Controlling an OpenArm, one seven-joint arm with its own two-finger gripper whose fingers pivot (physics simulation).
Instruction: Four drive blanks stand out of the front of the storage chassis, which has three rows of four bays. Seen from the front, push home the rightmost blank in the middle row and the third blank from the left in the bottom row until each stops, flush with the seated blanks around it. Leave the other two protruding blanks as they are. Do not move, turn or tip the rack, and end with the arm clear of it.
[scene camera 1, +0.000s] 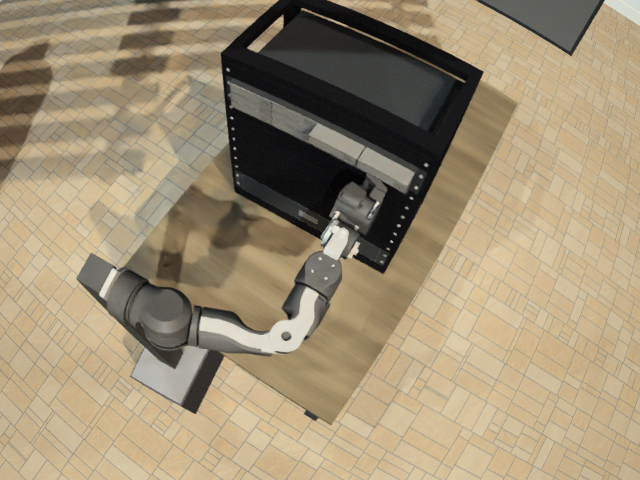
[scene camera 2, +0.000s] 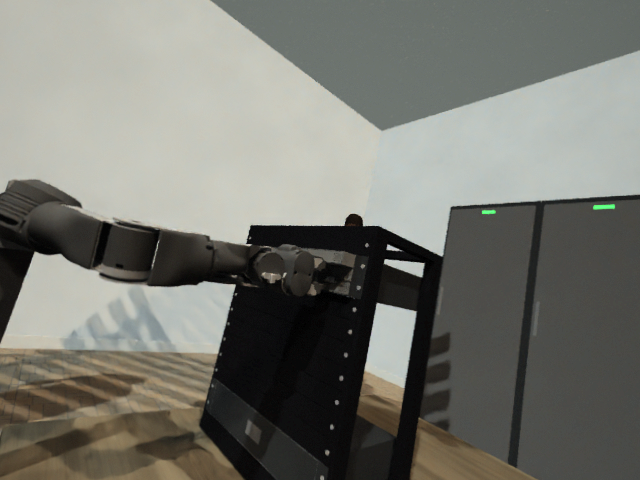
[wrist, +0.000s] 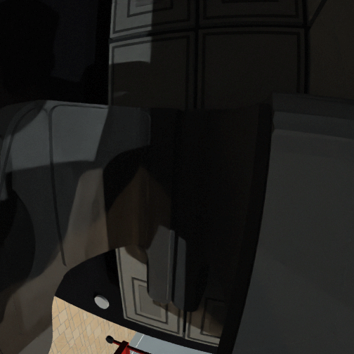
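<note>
The storage chassis (scene camera 1: 286, 118) (scene camera 2: 361, 276) sits high in the rack, partly in shadow. Two top-row blanks stand out plainly: the third from the left (scene camera 1: 334, 143) and the rightmost (scene camera 1: 388, 169). My gripper (scene camera 1: 372, 181) (scene camera 2: 321, 271) (wrist: 189, 210) is shut and empty, just below the rightmost top blank. In the wrist view its tips overlap the seam between the rightmost bottom-row blank (wrist: 127, 290) and the rightmost middle-row blank (wrist: 216, 327); these two outer edges look in line. Contact cannot be told. The third bottom-row blank is not clearly identifiable.
The black rack (scene camera 1: 310, 89) (scene camera 2: 315, 235) stands upright on a wood-coloured floor area (scene camera 1: 356, 320). The arm reaches in front of its right half. Grey cabinets (scene camera 2: 485, 320) stand behind it at the right. A red object (wrist: 122, 347) shows beyond the rack.
</note>
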